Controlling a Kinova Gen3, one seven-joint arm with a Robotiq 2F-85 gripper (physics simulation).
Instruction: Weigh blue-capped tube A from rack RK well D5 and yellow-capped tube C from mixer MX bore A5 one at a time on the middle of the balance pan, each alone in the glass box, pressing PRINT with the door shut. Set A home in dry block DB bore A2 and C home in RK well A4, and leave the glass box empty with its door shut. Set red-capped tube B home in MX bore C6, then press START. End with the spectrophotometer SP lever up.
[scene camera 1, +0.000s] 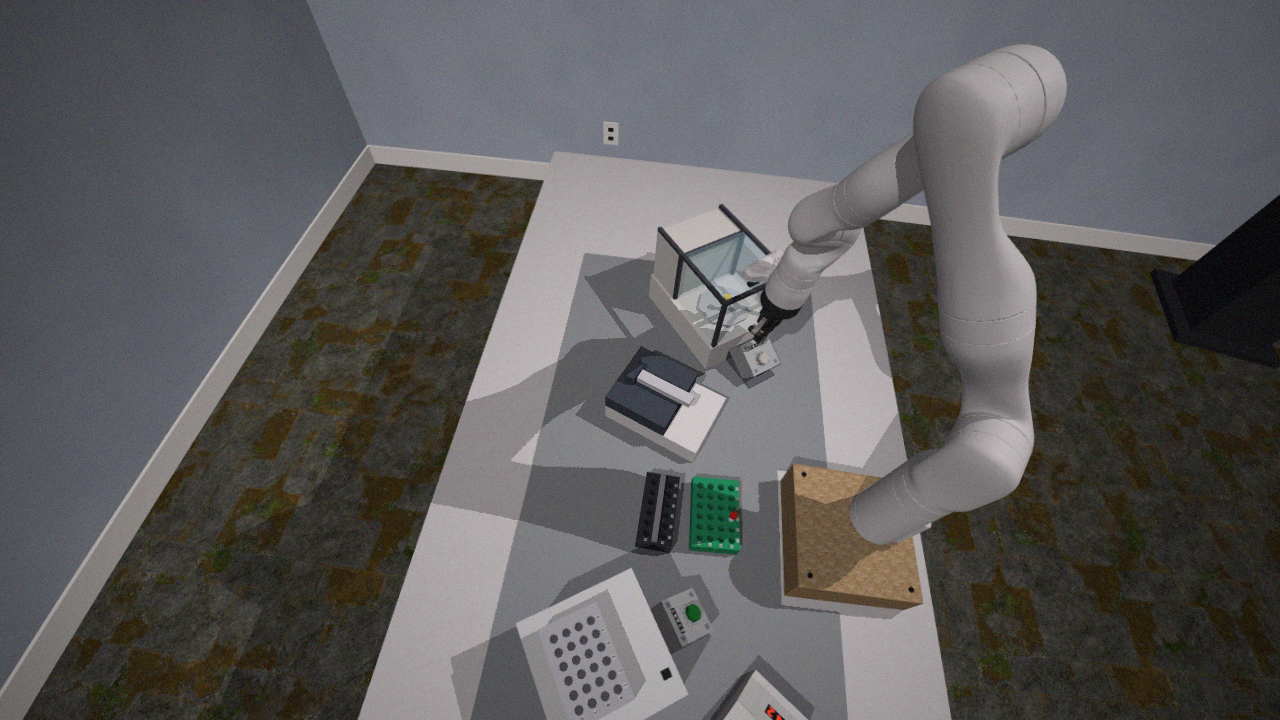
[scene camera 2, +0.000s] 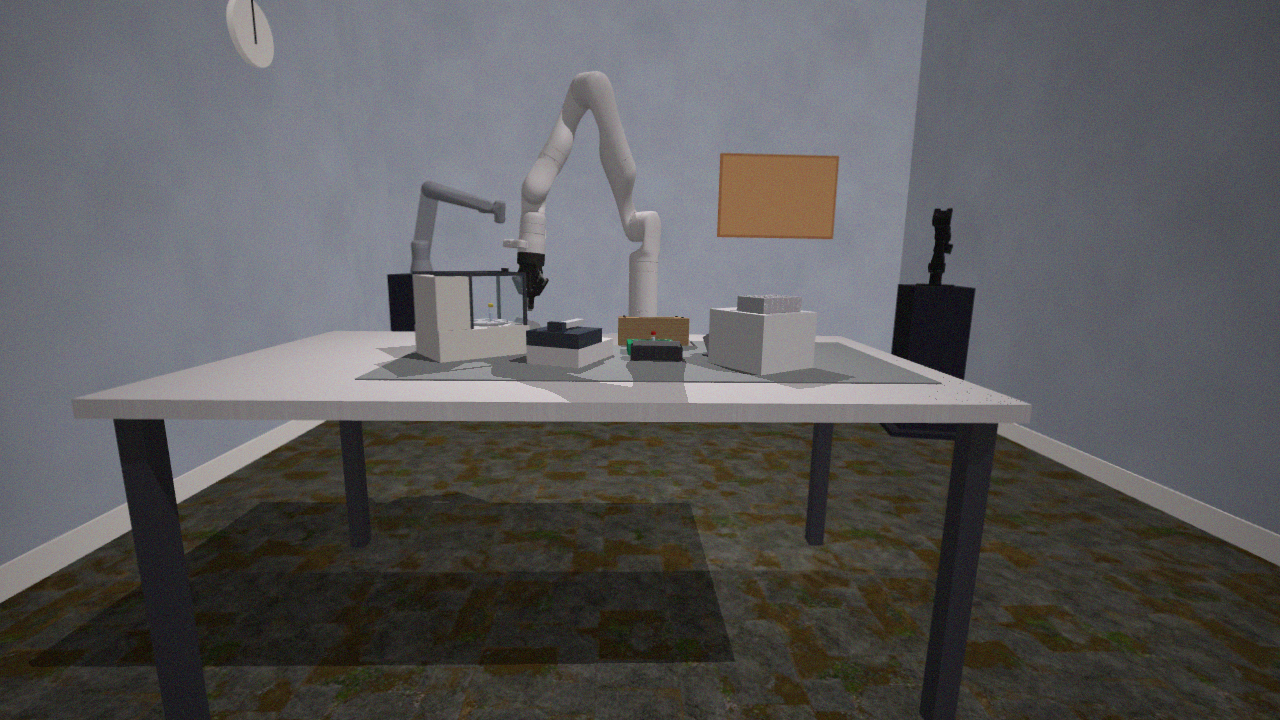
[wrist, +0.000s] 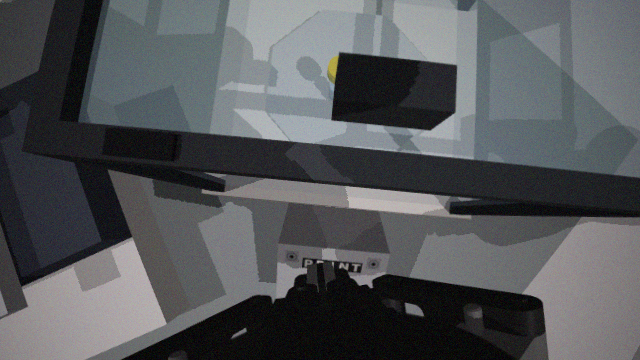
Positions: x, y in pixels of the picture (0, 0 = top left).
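In the wrist view the dark rack is out of frame, but you'd see the rack in scene camera 1 and in scene camera 2. On the dark rack, (scene camera 1: 645, 484) and (scene camera 2: 640, 349) are the same spot. My gripper shows in scene camera 1, in scene camera 2 and also in the wrist view (322, 280). And on my gripper, (scene camera 1: 771, 316) and (scene camera 2: 542, 265) are the same spot.
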